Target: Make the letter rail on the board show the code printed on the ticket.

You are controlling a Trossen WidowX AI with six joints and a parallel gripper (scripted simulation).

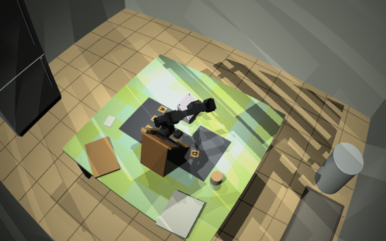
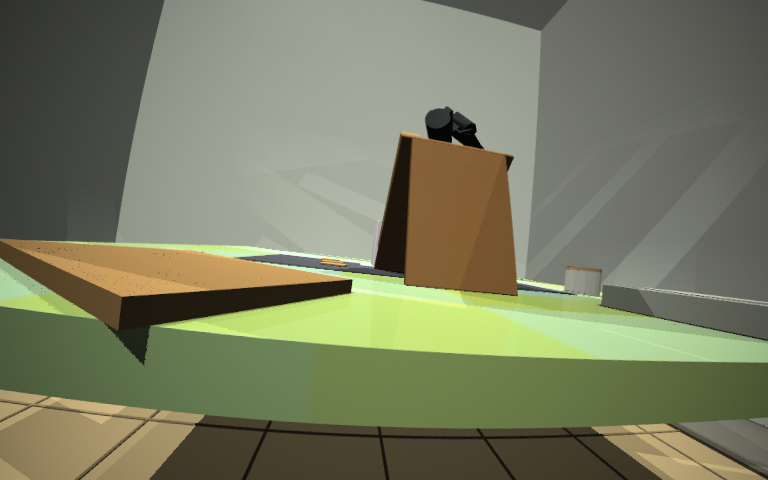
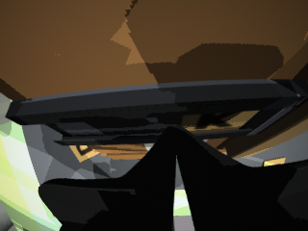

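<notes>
My gripper tip is now 50 mm past the white ticket, 10 mm to the left of it and 80 mm above it. Round my gripper tip: dark mat (150 mm behind, 50 mm to the right, 160 mm below); then flat wooden slab (360 mm ahead, 350 mm to the right, 160 mm below); then card (90 mm ahead, 540 mm to the right, 160 mm below).
</notes>
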